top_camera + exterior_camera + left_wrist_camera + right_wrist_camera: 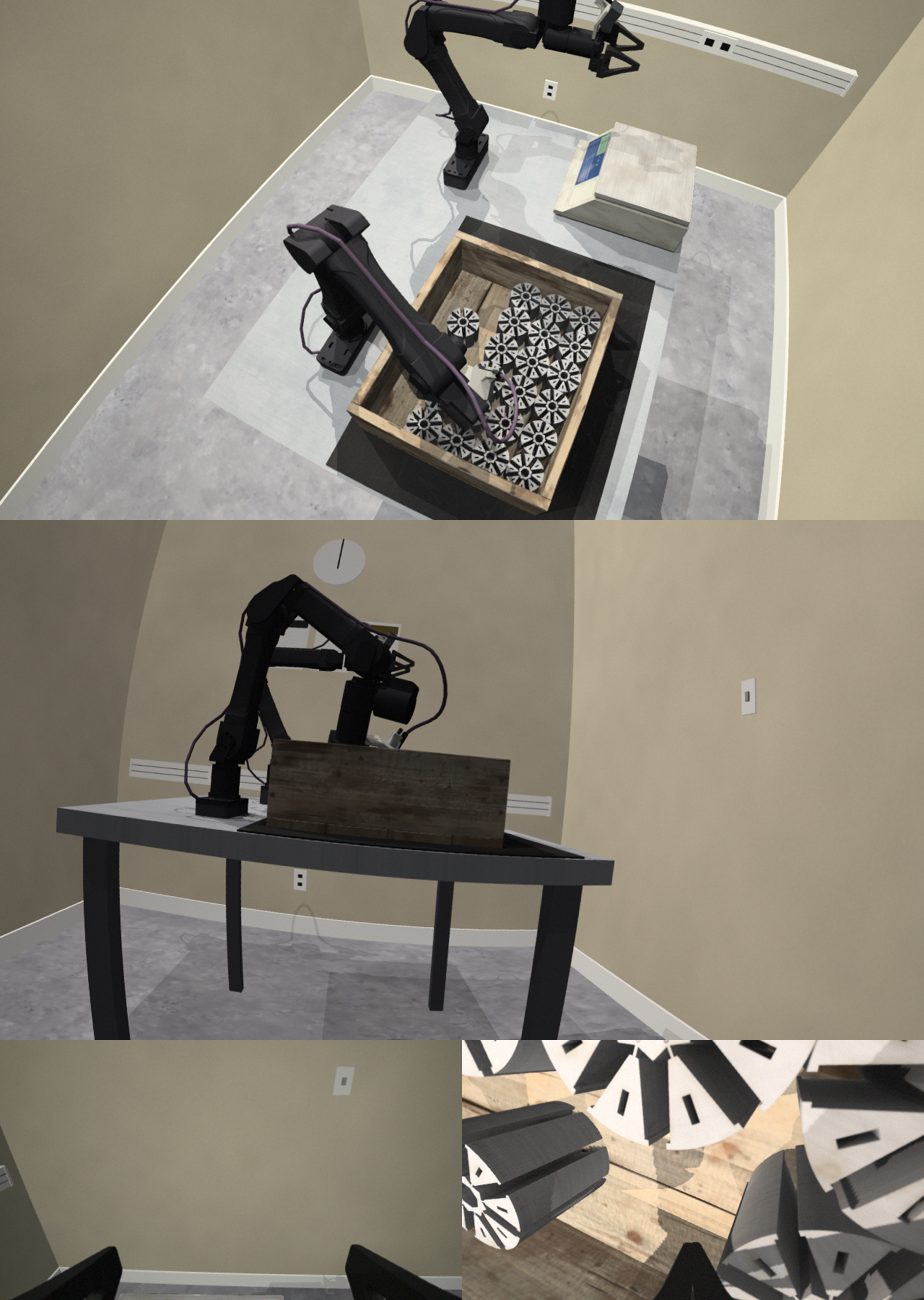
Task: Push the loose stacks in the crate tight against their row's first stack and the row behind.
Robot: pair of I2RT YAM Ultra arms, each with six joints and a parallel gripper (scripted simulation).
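Observation:
My right hand is 80 mm short of the wooden crate, 60 mm to the right of it and 30 mm above it. Also, from my right hand: scale 240 mm ahead, 720 mm to the left; then black mat 110 mm ahead, 100 mm to the left, 70 mm below.

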